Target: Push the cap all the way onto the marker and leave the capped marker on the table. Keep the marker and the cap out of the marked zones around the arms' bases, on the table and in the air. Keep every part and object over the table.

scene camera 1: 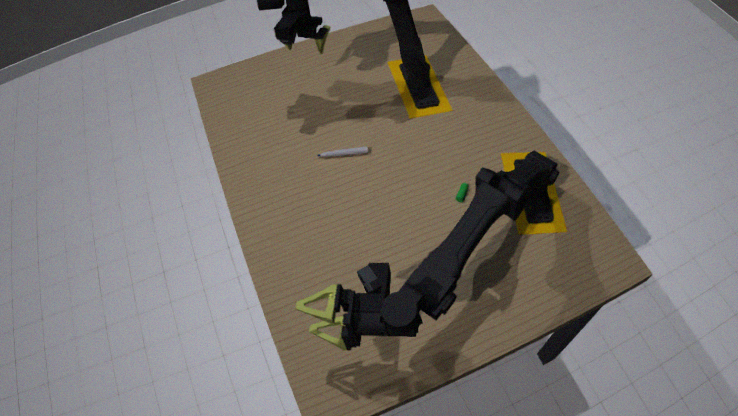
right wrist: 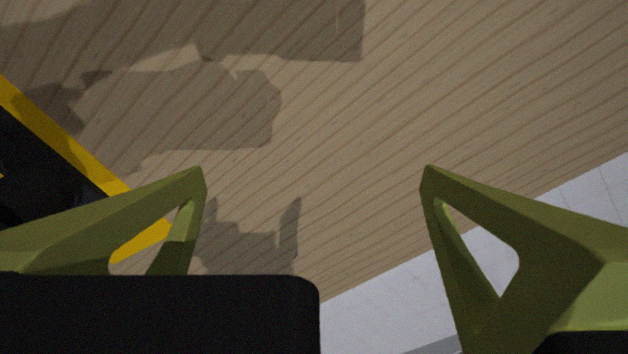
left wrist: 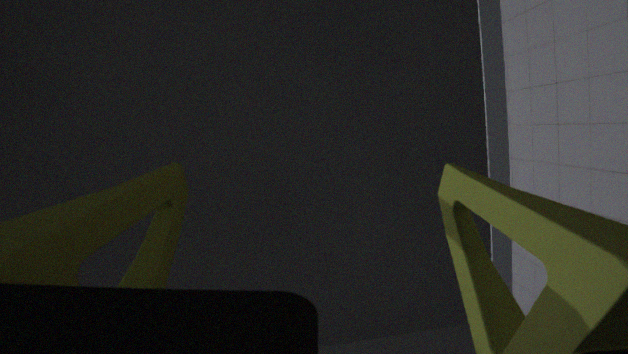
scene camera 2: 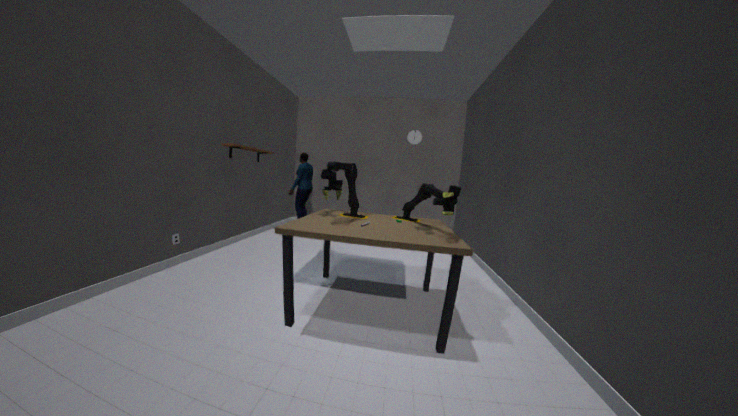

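Note:
A light grey marker lies flat on the table, its dark tip toward the left in scene camera 1. A green cap lies apart from it, lower right in scene camera 1, close to the left arm and its base zone. My left gripper is open and empty, raised at the lower left in scene camera 1, away from both parts. My right gripper is open and empty, raised at the top in scene camera 1. Neither part shows in the wrist views.
Yellow zones surround the two arm bases on the wooden table. The cap lies just left of the lower zone in scene camera 1. A person stands behind the table in scene camera 2.

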